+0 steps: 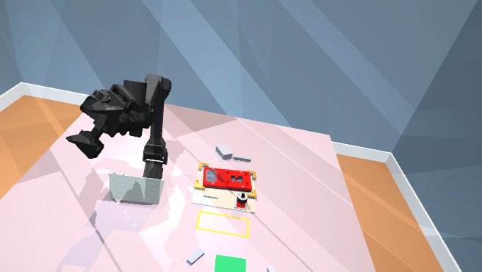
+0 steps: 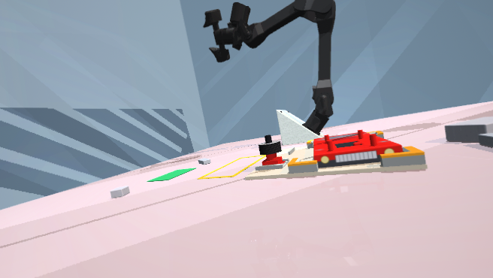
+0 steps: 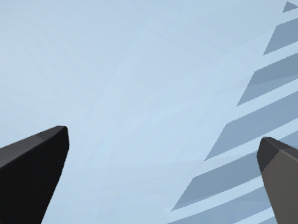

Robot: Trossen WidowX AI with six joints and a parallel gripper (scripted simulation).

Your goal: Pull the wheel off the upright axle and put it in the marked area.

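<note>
Right now my gripper tip is 45 cm short of the black wheel, 32 cm to the right of it and 46 cm above it. Round my gripper tip: green patch 41 cm ahead, 5 cm to the left, 50 cm below.
</note>
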